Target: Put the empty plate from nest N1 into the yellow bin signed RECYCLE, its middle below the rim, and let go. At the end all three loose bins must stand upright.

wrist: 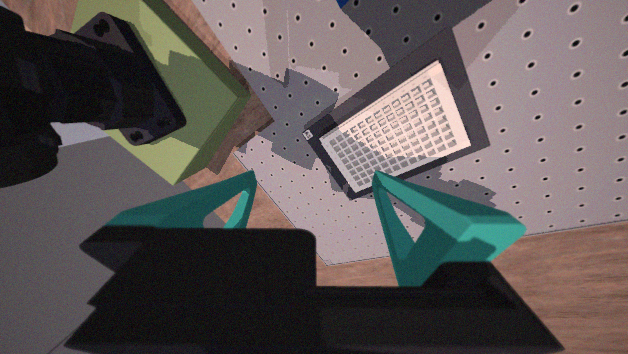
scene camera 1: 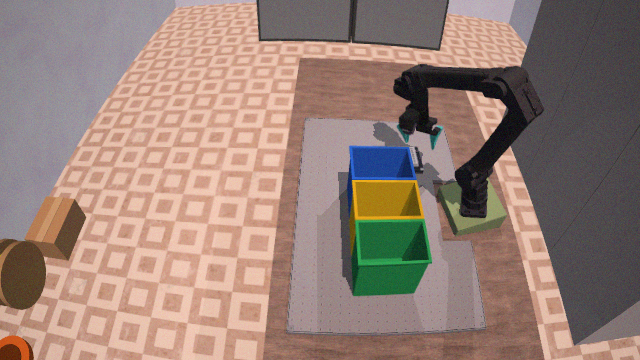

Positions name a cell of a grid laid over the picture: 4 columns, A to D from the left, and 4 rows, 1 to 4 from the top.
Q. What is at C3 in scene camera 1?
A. A green bin.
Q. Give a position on a dark nest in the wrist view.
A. C1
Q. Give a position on a white gridded plate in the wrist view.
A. C2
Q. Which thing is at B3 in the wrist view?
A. My gripper.
